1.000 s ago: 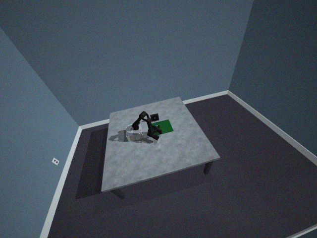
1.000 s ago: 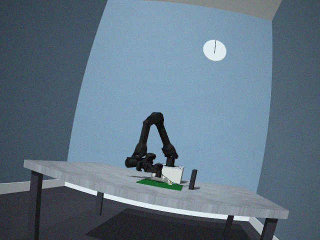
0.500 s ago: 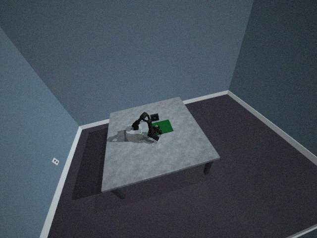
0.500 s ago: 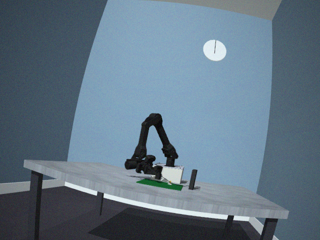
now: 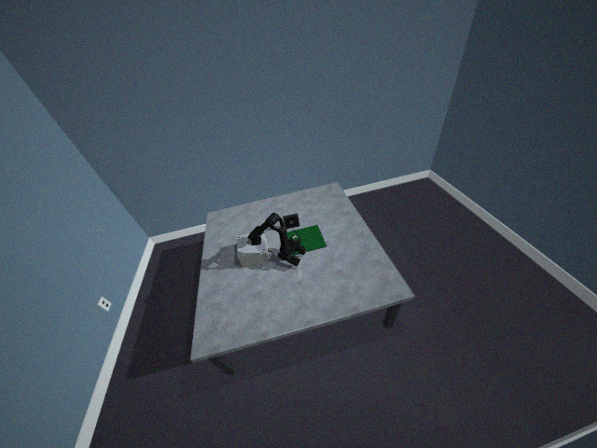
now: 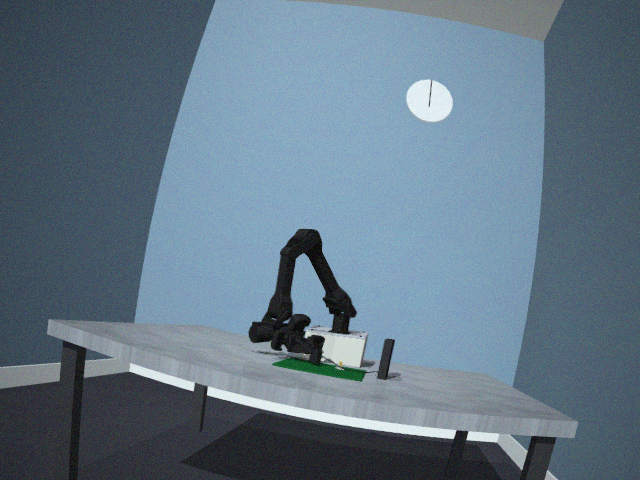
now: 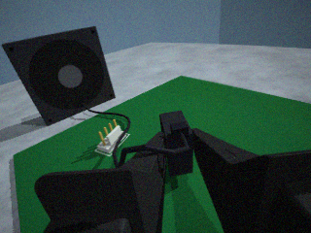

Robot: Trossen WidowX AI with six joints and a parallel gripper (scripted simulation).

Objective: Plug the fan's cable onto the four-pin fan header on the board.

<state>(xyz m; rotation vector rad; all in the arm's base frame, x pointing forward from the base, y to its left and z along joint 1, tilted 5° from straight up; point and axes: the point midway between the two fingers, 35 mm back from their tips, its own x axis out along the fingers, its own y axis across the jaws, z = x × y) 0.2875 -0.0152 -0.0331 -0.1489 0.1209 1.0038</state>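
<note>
Now: gripper tip 3 cm short of the board, 4 cm to the right of it and 6 cm above it. The rest, counted from my gripper tip: black fan plug: 1 cm to the left, 1 cm below; then square black fan: 5 cm behind, 20 cm to the left, 2 cm above.
</note>
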